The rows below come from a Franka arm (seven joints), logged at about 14 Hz.
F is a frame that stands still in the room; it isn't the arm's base.
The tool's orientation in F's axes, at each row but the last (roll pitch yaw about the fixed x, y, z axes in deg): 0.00, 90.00, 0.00; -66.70, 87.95, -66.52; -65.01, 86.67, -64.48; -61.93, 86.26, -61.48; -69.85, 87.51, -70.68
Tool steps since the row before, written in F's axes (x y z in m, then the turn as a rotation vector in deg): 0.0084, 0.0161, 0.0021, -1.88, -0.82, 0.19; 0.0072, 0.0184, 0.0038, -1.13, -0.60, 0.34; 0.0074, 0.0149, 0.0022, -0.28, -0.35, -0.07; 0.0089, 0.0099, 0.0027, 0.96, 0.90, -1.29; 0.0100, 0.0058, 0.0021, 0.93, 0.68, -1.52
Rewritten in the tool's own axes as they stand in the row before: -0.0021, 0.0161, 0.0084, -0.19, -0.82, -1.88; -0.0043, 0.0182, 0.0073, -0.34, -0.61, -1.13; -0.0028, 0.0147, 0.0076, 0.08, -0.34, -0.29; -0.0030, 0.0097, 0.0091, 1.27, 0.97, 0.93; -0.0022, 0.0059, 0.0099, 1.50, 0.76, 0.90
